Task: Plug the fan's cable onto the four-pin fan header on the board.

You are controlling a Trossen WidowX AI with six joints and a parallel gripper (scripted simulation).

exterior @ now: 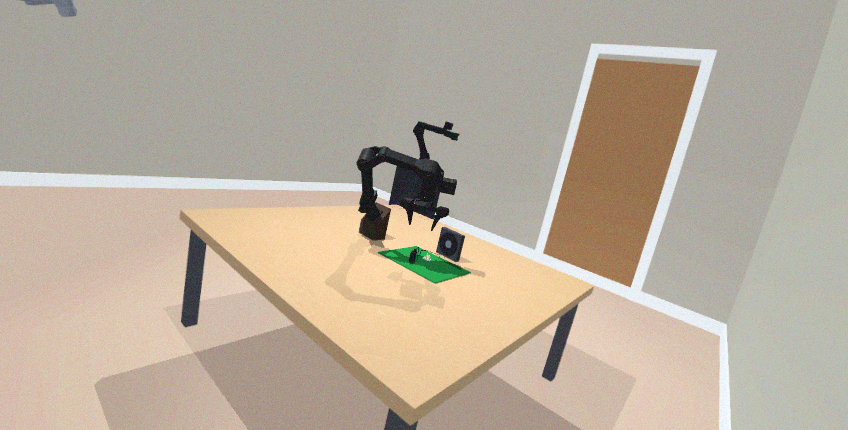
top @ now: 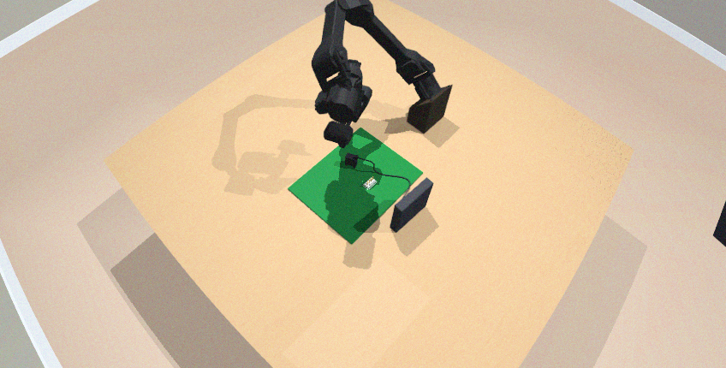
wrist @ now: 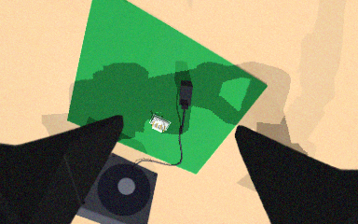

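The black plug lies 10 mm behind my gripper tip and 120 mm below it. The rest, counted from my gripper tip: white four-pin fan header: 10 mm behind, 90 mm to the left, 150 mm below; dark fan: 20 mm behind, 220 mm to the left, 90 mm below; green board: 10 mm ahead, 50 mm to the left, 160 mm below.
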